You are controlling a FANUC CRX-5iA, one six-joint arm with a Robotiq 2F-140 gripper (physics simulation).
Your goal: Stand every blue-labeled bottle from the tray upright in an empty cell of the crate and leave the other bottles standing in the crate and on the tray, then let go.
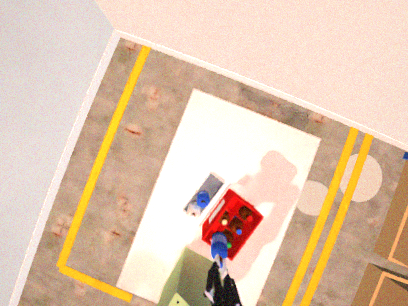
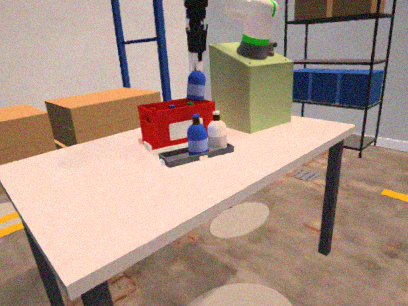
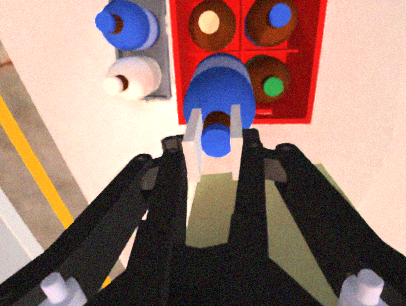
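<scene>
My gripper is shut on the neck of a blue bottle. The bottle hangs upright above the red crate, over its end towards the green pedestal, beside the green-capped bottle. Other brown bottles stand in the crate: cream-capped, blue-capped and red-capped. The held bottle hides part of the cell below. Another blue bottle and a white bottle stand on the grey tray.
The tray lies alongside the crate's long side on the pale table. The green pedestal bearing the arm stands close to the crate's end. Cardboard boxes and a shelf rack stand beyond the table.
</scene>
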